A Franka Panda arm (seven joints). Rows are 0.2 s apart.
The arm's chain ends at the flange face. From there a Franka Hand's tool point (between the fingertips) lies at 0.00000 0.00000 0.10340 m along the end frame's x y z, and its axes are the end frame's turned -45 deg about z.
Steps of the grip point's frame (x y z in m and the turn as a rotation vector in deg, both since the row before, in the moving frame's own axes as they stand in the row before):
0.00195, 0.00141, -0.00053, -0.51, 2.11, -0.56
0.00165, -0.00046, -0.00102, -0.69, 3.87, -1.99
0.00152, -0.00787, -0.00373, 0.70, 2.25, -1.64
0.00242, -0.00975, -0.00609, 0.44, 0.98, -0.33
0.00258, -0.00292, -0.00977, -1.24, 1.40, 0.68
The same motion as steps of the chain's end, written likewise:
-0.00096, 0.00168, -0.00046, 1.13, 1.85, -0.56
-0.00490, 0.00266, -0.00078, 2.25, 3.22, -1.99
-0.00641, -0.00285, -0.00364, 2.09, 1.10, -1.64
-0.00587, -0.00679, -0.00607, 1.00, 0.38, -0.33
-0.00361, -0.00370, -0.00971, 0.11, 1.87, 0.68

